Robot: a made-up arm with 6 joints. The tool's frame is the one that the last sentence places. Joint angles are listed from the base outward.
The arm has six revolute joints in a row. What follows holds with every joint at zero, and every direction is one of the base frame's. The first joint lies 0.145 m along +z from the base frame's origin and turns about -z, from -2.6 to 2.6 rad. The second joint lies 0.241 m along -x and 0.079 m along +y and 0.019 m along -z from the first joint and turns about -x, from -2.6 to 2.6 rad. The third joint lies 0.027 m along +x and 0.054 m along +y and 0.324 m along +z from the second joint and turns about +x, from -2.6 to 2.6 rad. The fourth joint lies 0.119 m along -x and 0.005 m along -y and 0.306 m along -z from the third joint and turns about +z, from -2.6 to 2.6 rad. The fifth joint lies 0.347 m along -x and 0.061 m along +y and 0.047 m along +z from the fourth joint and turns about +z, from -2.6 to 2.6 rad. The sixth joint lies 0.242 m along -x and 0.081 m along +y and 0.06 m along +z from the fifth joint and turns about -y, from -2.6 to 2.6 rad. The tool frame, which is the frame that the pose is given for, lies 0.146 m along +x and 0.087 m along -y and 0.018 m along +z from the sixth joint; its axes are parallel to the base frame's.
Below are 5 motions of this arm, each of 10 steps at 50 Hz.
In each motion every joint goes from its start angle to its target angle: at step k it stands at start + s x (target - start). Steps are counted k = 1, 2, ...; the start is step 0. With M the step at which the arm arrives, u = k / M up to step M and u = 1 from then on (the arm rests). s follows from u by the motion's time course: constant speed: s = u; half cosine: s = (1 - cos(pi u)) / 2; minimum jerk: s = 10 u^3 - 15 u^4 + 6 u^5.
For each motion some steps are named. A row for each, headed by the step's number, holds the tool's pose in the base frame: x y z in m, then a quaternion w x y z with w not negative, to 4 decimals.
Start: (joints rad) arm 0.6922 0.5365 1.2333 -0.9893 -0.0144 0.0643
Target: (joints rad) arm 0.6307 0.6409 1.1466 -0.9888 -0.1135 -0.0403
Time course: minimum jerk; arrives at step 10
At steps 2, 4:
2: 0.0421 0.8843 0.4939 0.6236 0.3111 0.0355 -0.7163
4: 0.0392 0.8952 0.4645 0.6249 0.2964 0.0466 -0.7207

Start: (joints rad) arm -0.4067 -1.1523 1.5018 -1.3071 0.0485 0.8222
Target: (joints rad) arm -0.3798 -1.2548 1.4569 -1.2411 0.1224 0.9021
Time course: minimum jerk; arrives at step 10
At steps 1, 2, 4, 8, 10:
1: -0.1499 -0.7102 0.6076 0.4882 0.5592 0.5697 -0.3526
2: -0.1523 -0.7126 0.6048 0.4874 0.5619 0.5669 -0.3539
4: -0.1647 -0.7251 0.5897 0.4831 0.5758 0.5520 -0.3609
8: -0.1968 -0.7521 0.5522 0.4704 0.6074 0.5156 -0.3793
10: -0.1999 -0.7544 0.5486 0.4691 0.6102 0.5122 -0.3811

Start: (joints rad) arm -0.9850 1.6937 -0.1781 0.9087 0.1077 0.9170
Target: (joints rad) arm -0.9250 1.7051 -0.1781 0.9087 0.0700 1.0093
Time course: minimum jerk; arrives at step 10
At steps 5, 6, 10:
5: -0.7585 -0.3006 0.4236 0.3012 -0.4882 -0.1381 0.8074
6: -0.7647 -0.2928 0.4237 0.3043 -0.4836 -0.1410 0.8085
10: -0.7753 -0.2792 0.4238 0.3094 -0.4757 -0.1461 0.8103

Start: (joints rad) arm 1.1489 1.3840 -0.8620 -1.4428 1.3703 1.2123
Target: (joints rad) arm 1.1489 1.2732 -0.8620 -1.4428 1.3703 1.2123
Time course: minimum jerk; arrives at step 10
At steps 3, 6, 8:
3: -0.0820 0.5379 -0.1086 0.5591 -0.7774 0.1722 0.2311
6: -0.0698 0.5434 -0.1044 0.5725 -0.7766 0.1547 0.2126
8: -0.0638 0.5461 -0.1020 0.5791 -0.7759 0.1459 0.2034

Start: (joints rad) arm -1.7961 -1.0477 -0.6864 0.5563 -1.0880 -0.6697
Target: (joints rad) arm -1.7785 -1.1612 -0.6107 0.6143 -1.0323 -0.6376
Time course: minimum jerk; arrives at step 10
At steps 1, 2, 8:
1: 0.3211 -0.7094 0.0474 0.6948 -0.1235 0.4171 0.5728
2: 0.3204 -0.7095 0.0458 0.6919 -0.1212 0.4196 0.5749
8: 0.3064 -0.7106 0.0155 0.6382 -0.0756 0.4618 0.6114

